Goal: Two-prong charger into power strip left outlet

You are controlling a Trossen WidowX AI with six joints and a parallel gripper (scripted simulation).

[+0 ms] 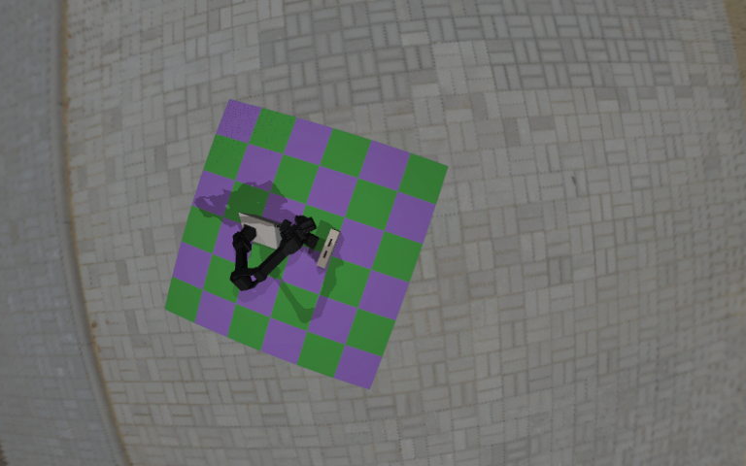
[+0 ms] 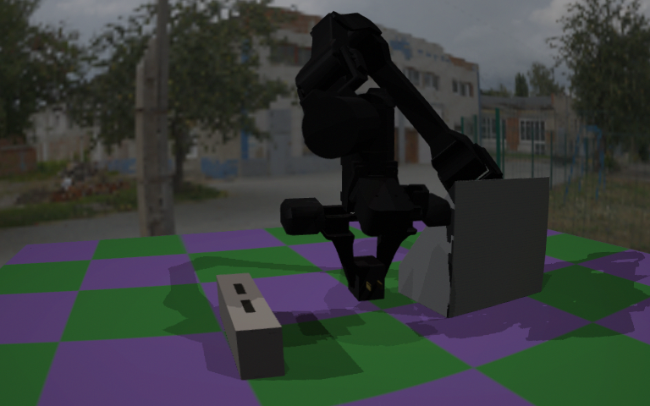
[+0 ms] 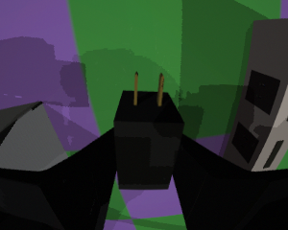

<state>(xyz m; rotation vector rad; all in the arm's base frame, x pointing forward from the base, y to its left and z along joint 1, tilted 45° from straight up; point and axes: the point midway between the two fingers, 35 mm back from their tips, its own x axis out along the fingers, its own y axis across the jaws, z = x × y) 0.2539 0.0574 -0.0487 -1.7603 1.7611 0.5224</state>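
The black two-prong charger lies 2 cm to the left of my gripper tip and 1 cm above it.
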